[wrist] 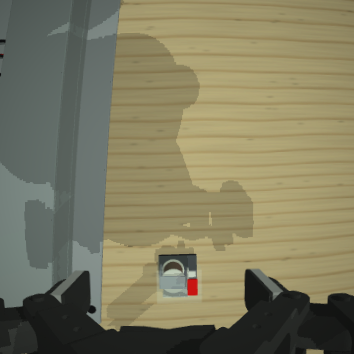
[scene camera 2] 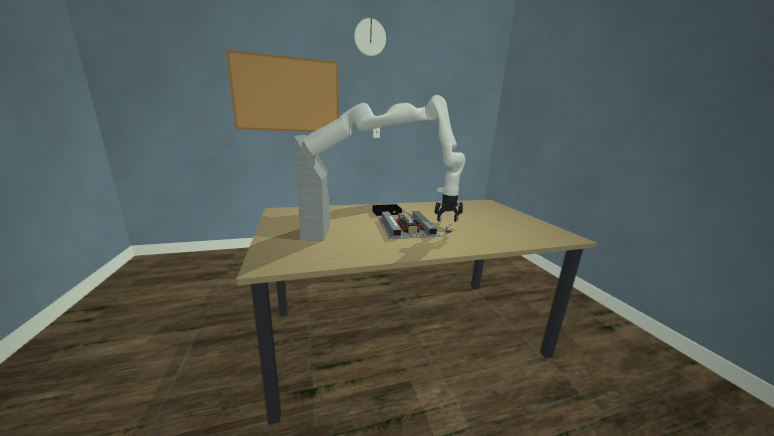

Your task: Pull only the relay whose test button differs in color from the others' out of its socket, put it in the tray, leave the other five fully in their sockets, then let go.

Observation:
In view: my gripper (wrist: 167, 287) and a relay (wrist: 178, 276).

